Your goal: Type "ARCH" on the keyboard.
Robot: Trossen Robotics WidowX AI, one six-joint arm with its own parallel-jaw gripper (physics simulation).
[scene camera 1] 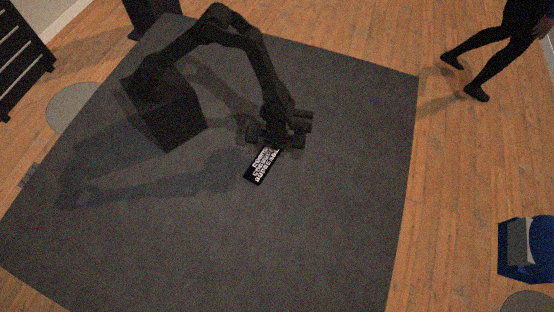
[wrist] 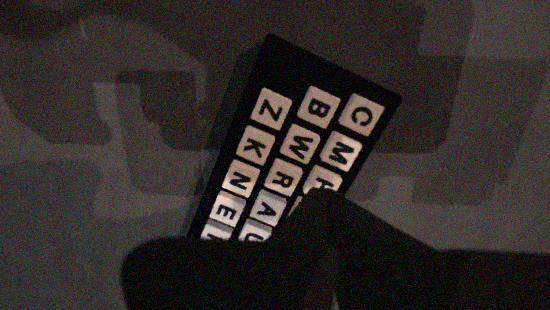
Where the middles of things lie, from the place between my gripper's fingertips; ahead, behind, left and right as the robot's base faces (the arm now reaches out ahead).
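You'd find the c key (wrist: 360, 114) 40 mm to the left of my hand, 10 mm ahead of it and 10 mm below it. The black keyboard (scene camera 1: 259, 168) is 20 mm behind my hand, 20 mm below it and 40 mm to the right of it. And the r key (wrist: 283, 177), well, that's 10 mm below my hand and 20 mm behind it.
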